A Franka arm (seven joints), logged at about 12 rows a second.
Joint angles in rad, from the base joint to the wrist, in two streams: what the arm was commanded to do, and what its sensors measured. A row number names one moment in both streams.
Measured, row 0:
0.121 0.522 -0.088 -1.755 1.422 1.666 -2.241
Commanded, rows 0 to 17:
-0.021 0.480 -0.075 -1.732 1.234 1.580 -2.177
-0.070 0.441 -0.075 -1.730 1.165 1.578 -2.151
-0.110 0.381 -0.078 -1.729 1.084 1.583 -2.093
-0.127 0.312 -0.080 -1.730 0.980 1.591 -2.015
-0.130 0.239 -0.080 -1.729 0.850 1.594 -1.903
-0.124 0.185 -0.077 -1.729 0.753 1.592 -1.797
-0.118 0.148 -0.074 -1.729 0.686 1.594 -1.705
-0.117 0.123 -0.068 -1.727 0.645 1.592 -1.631
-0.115 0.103 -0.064 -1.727 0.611 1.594 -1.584
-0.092 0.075 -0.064 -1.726 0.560 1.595 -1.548
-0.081 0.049 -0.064 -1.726 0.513 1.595 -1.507
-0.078 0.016 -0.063 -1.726 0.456 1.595 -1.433
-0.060 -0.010 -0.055 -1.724 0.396 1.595 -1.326
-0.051 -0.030 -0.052 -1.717 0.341 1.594 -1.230
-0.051 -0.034 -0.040 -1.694 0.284 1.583 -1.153
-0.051 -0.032 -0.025 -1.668 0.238 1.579 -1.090
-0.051 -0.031 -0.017 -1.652 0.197 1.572 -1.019
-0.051 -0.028 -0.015 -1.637 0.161 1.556 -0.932
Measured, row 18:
-0.044 -0.039 -0.027 -1.667 0.221 1.575 -1.048
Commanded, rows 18 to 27:
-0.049 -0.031 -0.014 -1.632 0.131 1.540 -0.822
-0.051 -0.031 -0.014 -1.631 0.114 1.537 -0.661
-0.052 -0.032 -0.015 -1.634 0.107 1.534 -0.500
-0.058 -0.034 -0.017 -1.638 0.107 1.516 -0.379
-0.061 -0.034 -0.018 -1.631 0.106 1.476 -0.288
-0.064 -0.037 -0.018 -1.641 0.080 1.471 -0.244
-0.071 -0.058 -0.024 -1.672 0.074 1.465 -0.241
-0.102 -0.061 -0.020 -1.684 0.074 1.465 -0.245
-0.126 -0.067 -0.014 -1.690 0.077 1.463 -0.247
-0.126 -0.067 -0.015 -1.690 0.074 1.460 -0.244
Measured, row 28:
-0.102 -0.040 -0.026 -1.659 0.087 1.463 -0.262
